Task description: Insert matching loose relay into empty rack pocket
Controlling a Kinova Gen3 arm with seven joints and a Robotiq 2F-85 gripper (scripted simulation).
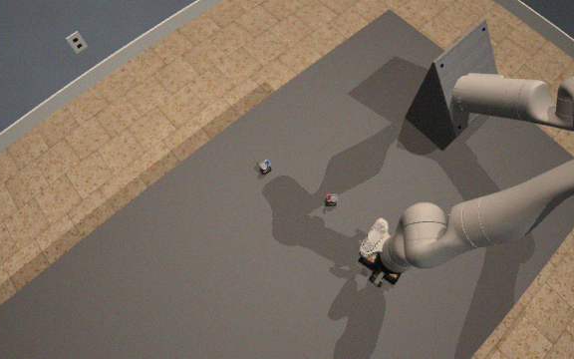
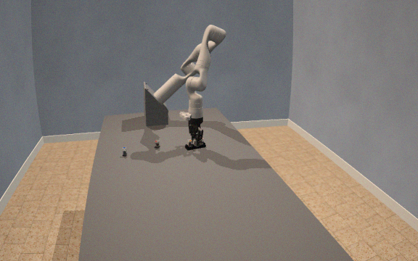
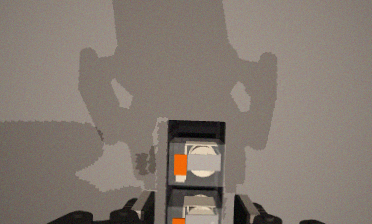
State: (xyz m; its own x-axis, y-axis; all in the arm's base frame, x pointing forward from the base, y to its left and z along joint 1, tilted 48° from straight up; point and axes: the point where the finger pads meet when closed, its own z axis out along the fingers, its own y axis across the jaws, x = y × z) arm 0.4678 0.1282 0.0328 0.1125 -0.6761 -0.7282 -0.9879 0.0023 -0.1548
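The black rack is 3 cm below my hand.
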